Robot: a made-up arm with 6 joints. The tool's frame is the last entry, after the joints. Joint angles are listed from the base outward. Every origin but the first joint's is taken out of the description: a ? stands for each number. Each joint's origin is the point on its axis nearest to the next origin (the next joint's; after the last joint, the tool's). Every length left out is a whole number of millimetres.
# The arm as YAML. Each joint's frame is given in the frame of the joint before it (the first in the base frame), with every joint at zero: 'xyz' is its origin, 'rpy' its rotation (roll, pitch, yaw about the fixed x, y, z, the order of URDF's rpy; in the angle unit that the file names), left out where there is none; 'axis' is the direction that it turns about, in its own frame. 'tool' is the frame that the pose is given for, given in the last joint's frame.
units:
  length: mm
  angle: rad
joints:
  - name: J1
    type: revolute
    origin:
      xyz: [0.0, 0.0, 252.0]
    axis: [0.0, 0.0, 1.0]
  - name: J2
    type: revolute
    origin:
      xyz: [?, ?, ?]
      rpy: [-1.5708, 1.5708, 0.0]
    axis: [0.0, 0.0, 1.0]
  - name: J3
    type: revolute
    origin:
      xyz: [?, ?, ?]
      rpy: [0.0, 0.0, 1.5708]
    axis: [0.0, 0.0, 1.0]
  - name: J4
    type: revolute
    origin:
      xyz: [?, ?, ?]
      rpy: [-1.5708, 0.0, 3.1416]
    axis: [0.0, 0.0, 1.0]
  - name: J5
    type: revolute
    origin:
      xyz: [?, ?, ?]
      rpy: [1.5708, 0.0, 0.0]
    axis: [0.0, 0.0, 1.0]
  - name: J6
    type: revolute
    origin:
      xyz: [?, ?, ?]
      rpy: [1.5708, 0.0, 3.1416]
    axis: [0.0, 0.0, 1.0]
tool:
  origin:
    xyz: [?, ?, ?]
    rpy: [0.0, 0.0, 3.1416]
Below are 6 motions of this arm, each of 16 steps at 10 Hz.
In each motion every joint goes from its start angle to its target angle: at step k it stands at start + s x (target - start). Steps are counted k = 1, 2, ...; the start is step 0. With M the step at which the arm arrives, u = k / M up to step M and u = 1 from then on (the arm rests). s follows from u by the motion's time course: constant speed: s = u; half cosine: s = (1 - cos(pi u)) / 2; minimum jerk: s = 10 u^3 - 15 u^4 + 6 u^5.
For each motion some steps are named. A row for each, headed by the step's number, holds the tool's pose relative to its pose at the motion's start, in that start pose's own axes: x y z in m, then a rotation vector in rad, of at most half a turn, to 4 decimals.
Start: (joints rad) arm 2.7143 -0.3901 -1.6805 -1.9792 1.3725 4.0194
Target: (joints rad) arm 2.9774 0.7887 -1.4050 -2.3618 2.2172 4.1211
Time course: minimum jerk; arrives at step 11
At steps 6, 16:
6: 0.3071 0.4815 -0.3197 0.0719 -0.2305 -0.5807
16: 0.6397 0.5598 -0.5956 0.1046 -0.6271 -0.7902

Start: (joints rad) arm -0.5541 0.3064 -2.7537 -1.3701 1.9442 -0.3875
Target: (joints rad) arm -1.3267 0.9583 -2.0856 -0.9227 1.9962 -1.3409
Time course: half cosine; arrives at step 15
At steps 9, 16:
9: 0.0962 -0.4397 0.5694 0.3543 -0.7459 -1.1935
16: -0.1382 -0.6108 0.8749 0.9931 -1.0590 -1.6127

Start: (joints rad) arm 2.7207 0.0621 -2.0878 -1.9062 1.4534 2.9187
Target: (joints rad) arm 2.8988 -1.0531 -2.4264 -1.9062 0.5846 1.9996
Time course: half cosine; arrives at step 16
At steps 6, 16:
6: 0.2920 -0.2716 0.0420 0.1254 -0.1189 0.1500
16: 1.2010 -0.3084 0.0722 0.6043 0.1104 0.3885

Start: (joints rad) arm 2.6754 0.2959 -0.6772 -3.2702 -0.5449 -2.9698
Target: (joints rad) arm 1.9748 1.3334 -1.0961 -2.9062 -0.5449 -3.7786
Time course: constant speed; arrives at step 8
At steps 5, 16:
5: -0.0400 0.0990 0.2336 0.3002 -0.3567 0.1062
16: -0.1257 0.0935 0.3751 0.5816 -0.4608 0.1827

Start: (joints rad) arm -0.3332 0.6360 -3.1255 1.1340 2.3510 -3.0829
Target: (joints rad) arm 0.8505 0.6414 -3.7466 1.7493 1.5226 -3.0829
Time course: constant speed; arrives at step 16
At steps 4, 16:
4: -0.0141 0.2014 0.0637 -0.1935 -0.0950 -0.4080
16: 0.3177 0.5417 0.0132 -1.3821 -0.1459 -1.2030

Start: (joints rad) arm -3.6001 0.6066 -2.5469 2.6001 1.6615 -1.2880
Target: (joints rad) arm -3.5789 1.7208 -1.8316 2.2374 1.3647 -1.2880
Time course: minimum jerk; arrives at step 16
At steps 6, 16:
6: -0.2297 0.0975 -0.3931 -0.4994 0.0588 0.2911
16: -0.8898 -0.5536 -1.0511 -1.6512 0.1134 1.2629

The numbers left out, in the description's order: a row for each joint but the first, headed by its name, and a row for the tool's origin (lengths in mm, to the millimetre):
J2: 0.0 0.0 0.0
J3: -382.0 -72.0 0.0
J4: -123.0 -546.0 0.0
J5: 0.0 0.0 0.0
J6: 91.0 116.0 0.0
tool: 0.0 0.0 0.0

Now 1 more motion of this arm.
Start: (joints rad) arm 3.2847 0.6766 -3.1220 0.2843 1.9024 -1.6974
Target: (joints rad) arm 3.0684 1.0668 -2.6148 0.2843 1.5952 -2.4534
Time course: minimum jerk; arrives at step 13
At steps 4, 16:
4: -0.0644 0.0204 0.1002 0.0880 0.0121 -0.0573
16: -0.3714 -0.1195 0.5755 0.4402 0.2298 -0.2925

